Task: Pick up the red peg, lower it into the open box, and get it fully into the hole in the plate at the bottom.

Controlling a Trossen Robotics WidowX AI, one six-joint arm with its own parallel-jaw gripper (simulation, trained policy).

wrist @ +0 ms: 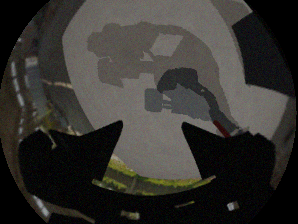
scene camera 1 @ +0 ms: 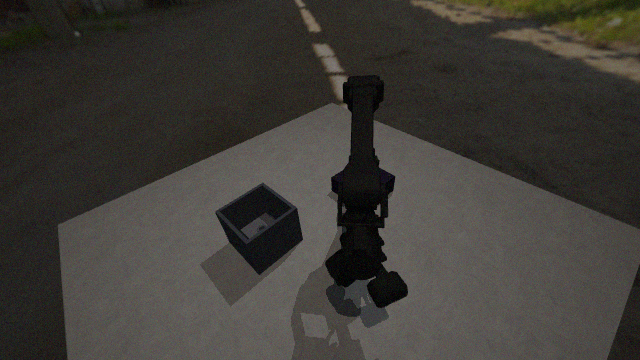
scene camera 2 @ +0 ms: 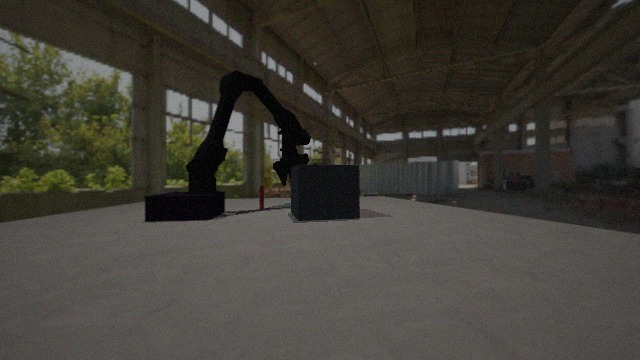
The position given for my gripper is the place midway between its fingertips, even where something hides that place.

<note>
I see my gripper (scene camera 1: 375, 288) and a dark box (scene camera 1: 267, 246).
The dark box also shows in scene camera 2 (scene camera 2: 318, 192). My gripper shows as well in the wrist view (wrist: 153, 124).
</note>
